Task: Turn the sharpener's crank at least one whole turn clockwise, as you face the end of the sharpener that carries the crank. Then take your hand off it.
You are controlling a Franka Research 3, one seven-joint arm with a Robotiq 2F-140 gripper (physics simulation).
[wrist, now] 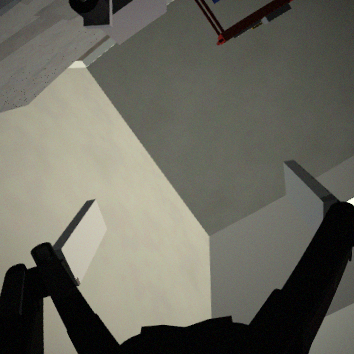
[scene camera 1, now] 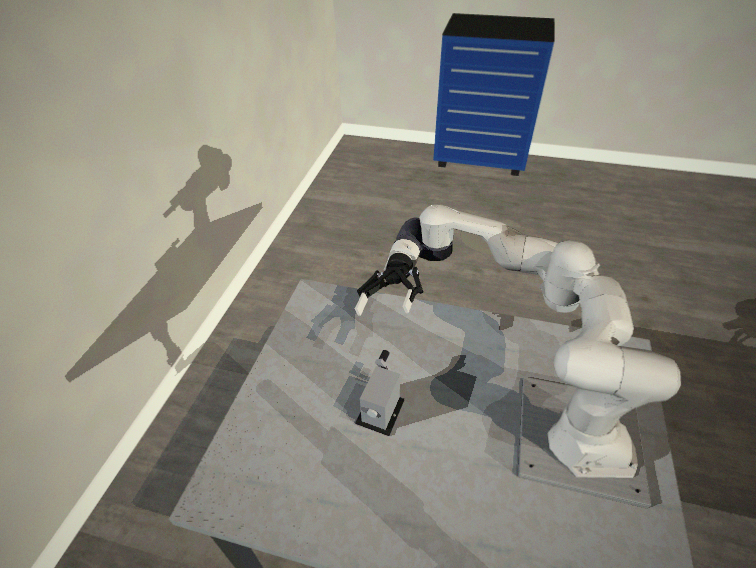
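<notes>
The sharpener is a grey box on a black base and stands upright on the table. Its crank, with a black knob, is at the end toward the back of the table and points up in the scene view. In the wrist view the knob and part of the grey body show at the top left, cut off by the edge. My gripper is wide open and empty. It hangs above the table's back part, beyond the crank and apart from it.
The grey table carries the sharpener and my arm's base plate at the right. A blue drawer cabinet stands on the floor behind. A wall is at the left. A dark red frame shows at the top of the wrist view.
</notes>
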